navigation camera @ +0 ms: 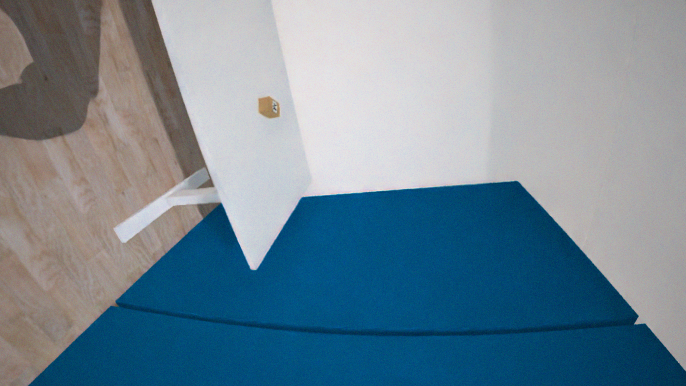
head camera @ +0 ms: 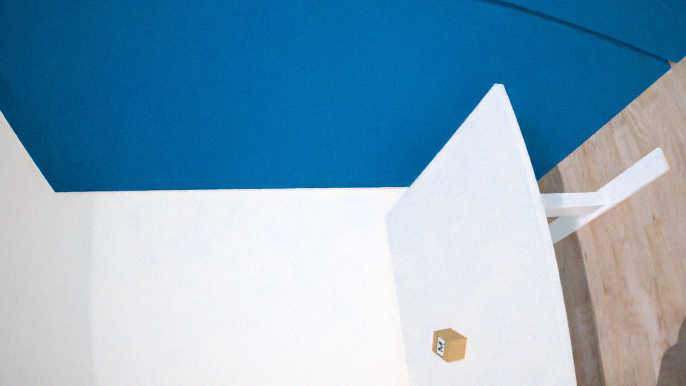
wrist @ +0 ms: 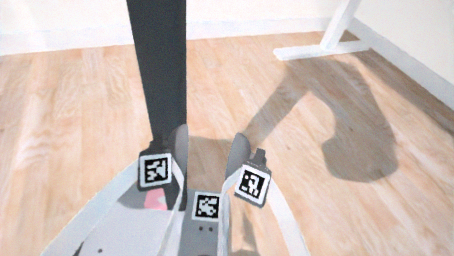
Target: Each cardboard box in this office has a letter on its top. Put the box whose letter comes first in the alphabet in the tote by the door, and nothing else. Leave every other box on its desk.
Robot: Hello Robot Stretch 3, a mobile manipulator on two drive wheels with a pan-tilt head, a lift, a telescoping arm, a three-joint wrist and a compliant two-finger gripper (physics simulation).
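Places are measured from the robot's base along level axes (x ahead, y left, z up), in metres.
Pixels of known places: gripper, fingertip midpoint: (wrist: 210,146).
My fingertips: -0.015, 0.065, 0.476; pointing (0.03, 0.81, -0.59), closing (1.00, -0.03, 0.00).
Behind a point stands the place of what it marks, as x, y, z.
A small brown cardboard box (head camera: 450,345) @[0.968, 0.386, 0.768] (navigation camera: 269,107) @[0.970, 0.389, 0.768] sits on a white desk (head camera: 480,215) @[0.942, 0.070, 0.720] (navigation camera: 220,75) @[0.733, 0.444, 0.720]. The label on its top carries a letter that looks like an M, seen turned sideways. In the head view the box is near the bottom, right of the middle; in the navigation view it is at the upper left. My gripper (wrist: 210,146) @[-0.015, 0.065, 0.476] is open and empty in the wrist view, above the wood floor and away from the box. The tote and the other boxes do not show.
A blue partition (head camera: 250,100) @[1.140, -0.201, 1.206] (navigation camera: 425,250) @[1.091, -0.223, 1.323] stands beside the desk, against a white wall (head camera: 240,270) @[1.499, 0.258, 1.208] (navigation camera: 390,100) @[1.400, 0.476, 1.227]. The desk's white foot (head camera: 635,175) @[0.945, -0.029, 0.025] (navigation camera: 145,217) @[0.965, -0.016, 0.025] sticks out over the wood floor. A white foot (wrist: 310,52) @[0.492, 1.103, 0.025] stands near the wall at the wrist view's upper right. A dark upright mast (wrist: 162,75) @[-0.065, 0.116, 0.503] is beside the gripper.
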